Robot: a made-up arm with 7 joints.
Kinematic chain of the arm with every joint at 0, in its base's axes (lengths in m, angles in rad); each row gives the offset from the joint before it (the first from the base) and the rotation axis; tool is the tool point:
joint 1: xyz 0 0 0.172 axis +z
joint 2: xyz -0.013 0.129 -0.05 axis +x
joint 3: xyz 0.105 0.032 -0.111 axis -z
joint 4: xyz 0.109 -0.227 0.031 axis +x
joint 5: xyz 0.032 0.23 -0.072 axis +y
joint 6: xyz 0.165 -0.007 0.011 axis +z
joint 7: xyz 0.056 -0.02 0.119 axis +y
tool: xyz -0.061 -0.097 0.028
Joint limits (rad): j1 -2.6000..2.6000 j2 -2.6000..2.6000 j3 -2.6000..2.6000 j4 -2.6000..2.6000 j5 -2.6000..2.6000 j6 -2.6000..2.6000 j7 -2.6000..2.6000
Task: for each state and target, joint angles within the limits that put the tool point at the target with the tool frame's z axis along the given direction. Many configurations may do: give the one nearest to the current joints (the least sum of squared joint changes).
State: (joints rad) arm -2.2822 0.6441 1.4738 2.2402 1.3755 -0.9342 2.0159
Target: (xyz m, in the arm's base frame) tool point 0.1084 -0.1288 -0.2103 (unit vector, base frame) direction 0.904 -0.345 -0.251
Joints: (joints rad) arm -1.6840 1.2643 1.3992 1.0826 1.3921 -0.8437 1.6921
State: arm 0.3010 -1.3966 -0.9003 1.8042 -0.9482 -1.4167 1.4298
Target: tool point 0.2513 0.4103 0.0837 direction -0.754 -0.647 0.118
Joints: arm 0.3813 -1.8695 -1.5810 1.9660 -1.4701 -2.3972 1.6359
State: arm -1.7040 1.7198 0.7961 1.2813 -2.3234 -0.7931 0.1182
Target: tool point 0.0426 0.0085 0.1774 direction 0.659 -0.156 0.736
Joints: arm -1.6852 1.1860 1.0960 1.6474 -2.2576 -1.2204 0.4213
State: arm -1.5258 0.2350 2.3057 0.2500 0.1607 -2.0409 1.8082
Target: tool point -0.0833 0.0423 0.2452 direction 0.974 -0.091 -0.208
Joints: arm -1.8692 0.2123 1.5976 0.8260 0.4576 -2.6000 2.0839
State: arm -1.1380 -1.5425 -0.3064 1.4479 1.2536 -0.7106 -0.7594
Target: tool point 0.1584 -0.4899 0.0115 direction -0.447 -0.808 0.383
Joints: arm -1.6235 -1.4578 -0.8199 2.0252 0.6758 -0.1773 -0.4229
